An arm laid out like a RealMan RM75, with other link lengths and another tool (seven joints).
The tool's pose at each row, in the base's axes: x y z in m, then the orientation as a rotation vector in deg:
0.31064, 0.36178, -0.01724, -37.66, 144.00, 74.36
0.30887, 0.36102, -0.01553, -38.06, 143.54, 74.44
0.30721, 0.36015, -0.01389, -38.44, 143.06, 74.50
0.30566, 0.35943, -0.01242, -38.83, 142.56, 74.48
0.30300, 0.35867, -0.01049, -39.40, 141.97, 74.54
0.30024, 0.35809, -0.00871, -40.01, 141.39, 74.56
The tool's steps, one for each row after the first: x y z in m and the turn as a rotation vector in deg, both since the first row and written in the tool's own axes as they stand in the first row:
0.00107, 0.00170, -0.00162, -0.16, -0.14, -0.41
0.00209, 0.00324, -0.00328, -0.31, -0.31, -0.83
0.00305, 0.00468, -0.00473, -0.41, -0.51, -1.28
0.00481, 0.00697, -0.00647, -0.61, -0.67, -1.85
0.00665, 0.00930, -0.00799, -0.77, -0.80, -2.44

